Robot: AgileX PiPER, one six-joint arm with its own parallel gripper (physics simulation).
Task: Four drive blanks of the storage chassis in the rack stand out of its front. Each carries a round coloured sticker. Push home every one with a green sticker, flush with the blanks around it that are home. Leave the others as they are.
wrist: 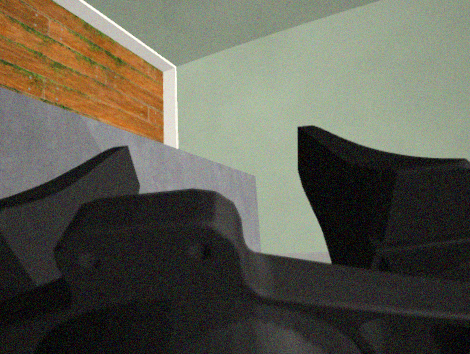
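Note:
My gripper is open, with one dark finger at the left and one at the right and a wide gap between the tips. Nothing shows between the fingers. The drive blanks and their coloured stickers do not show in the wrist view. A thin pale grey strip shows low down, just left of the right finger's base; it is too small to tell what it belongs to. The gripper's own dark body hides the lower part of the view.
A flat grey-blue surface runs behind the left finger to a corner near the middle. Orange-brown planks with green streaks lie beyond it at the upper left, edged by a white strip. A pale green wall stands behind.

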